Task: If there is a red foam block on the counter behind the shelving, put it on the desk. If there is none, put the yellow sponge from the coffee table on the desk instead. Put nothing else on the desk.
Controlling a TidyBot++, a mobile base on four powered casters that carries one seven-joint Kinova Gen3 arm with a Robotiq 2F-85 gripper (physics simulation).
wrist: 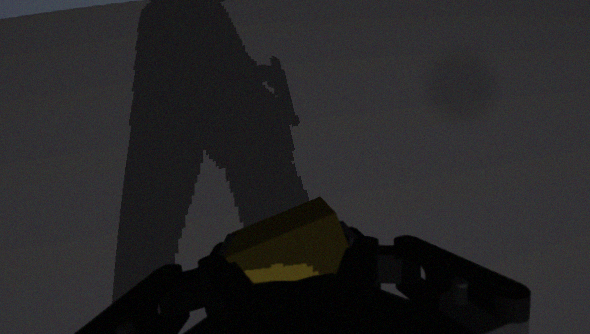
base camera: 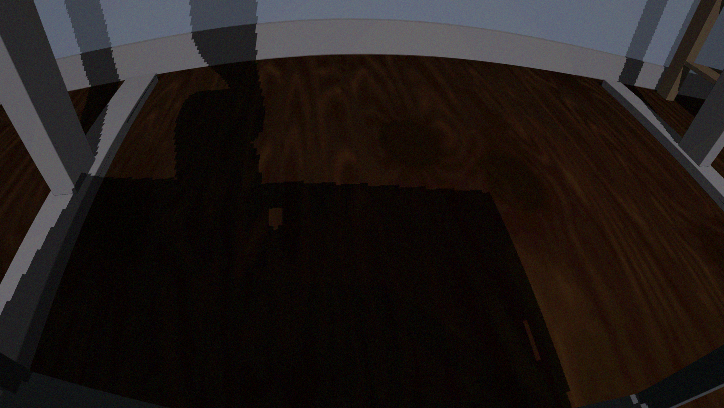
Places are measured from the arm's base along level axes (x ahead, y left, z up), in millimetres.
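Pixels of known places: gripper, between the fingertips: [wrist: 287,241].
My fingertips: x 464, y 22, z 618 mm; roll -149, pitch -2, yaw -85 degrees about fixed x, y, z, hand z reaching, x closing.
Ahead of a thing's pixels: the offset from my fingertips to its middle. "spot": to the spot under its first point. Level surfaces: height alone.
My gripper [wrist: 287,241] is shut on the yellow sponge @(11 mm right, 35 mm back, 4 mm up) [wrist: 295,240], which sits tilted between the fingers at the bottom of the wrist view. Behind and below it spreads the plain grey top of the desk @(64 mm down) [wrist: 400,165], with the arm's dark shadow across its left half. The gap between sponge and desk top is hard to judge. In the base view the desk's pale left leg @(spot: 376 mm left, 16 mm back, 839 mm down) [base camera: 43,96] and right foot @(spot: 772 mm right, 283 mm ahead, 993 mm down) [base camera: 653,126] stand on either side. The red foam block, the counter and the coffee table do not show.
A blue wall [base camera: 405,10] with a pale baseboard [base camera: 379,38] runs behind the desk. The dark wood floor @(1014 mm down) [base camera: 430,126] lies between the desk's feet, partly in shadow. A wooden leg @(1085 mm right, 569 mm ahead, 814 mm down) [base camera: 691,53] of other furniture stands at the upper right of the base view.
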